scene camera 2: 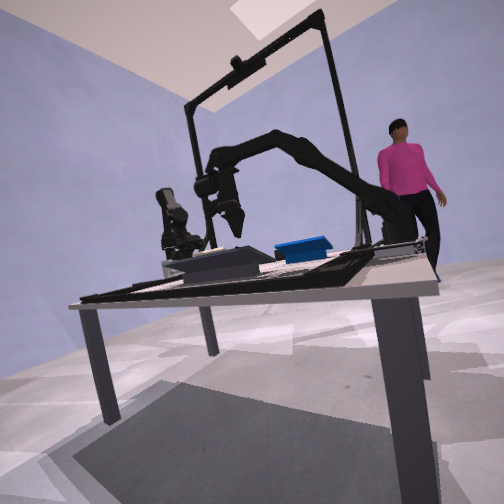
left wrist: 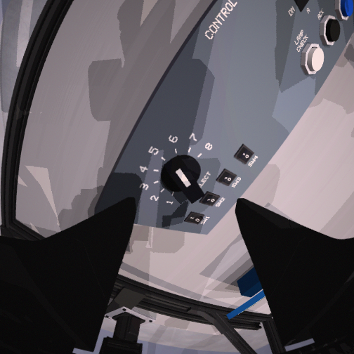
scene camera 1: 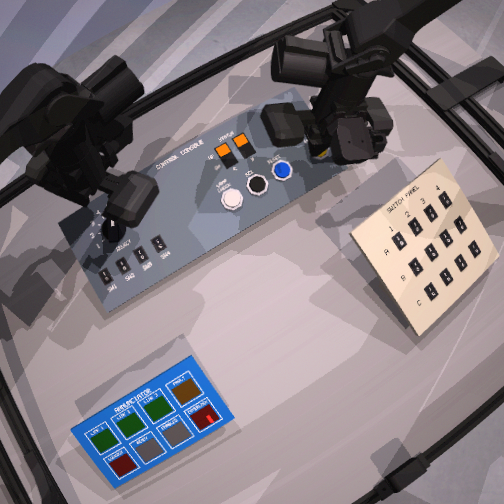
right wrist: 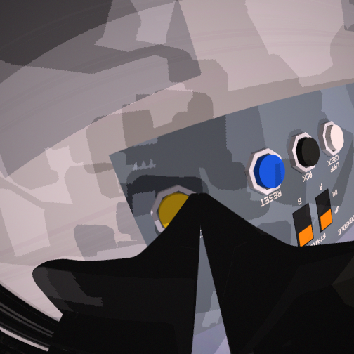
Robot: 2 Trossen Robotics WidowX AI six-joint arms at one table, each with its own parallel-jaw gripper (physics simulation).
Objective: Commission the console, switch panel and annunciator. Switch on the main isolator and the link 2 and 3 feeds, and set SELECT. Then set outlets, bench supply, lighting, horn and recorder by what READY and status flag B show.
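The control console (scene camera 1: 200, 195) (left wrist: 240, 100) (right wrist: 220, 150) has the SELECT knob (scene camera 1: 113, 231) (left wrist: 180, 173); its setting is unclear. Switches SW1 to SW4 are small beside it. Status flags A (scene camera 1: 226, 155) (right wrist: 324, 210) and B (scene camera 1: 244, 145) (right wrist: 302, 225) show orange at the UP end. My left gripper (left wrist: 186, 204) is open and empty above the knob's end of the console. My right gripper (right wrist: 197, 199) is shut and empty over the yellow button (right wrist: 172, 209), partly hiding it. On the blue annunciator (scene camera 1: 164, 369), READY (scene camera 1: 150, 449) is grey. The switch panel (scene camera 1: 367, 240) has small rocker switches, their positions unclear.
Between flags and front edge lie the white LAMP CHECK (scene camera 1: 232, 199), black ACK (scene camera 1: 257, 184) and blue RESET (scene camera 1: 282, 170) buttons. The switch panel is at the right, the annunciator at the lower left in scene camera 1. Black frame rails edge the table. A person (scene camera 2: 407, 167) stands behind.
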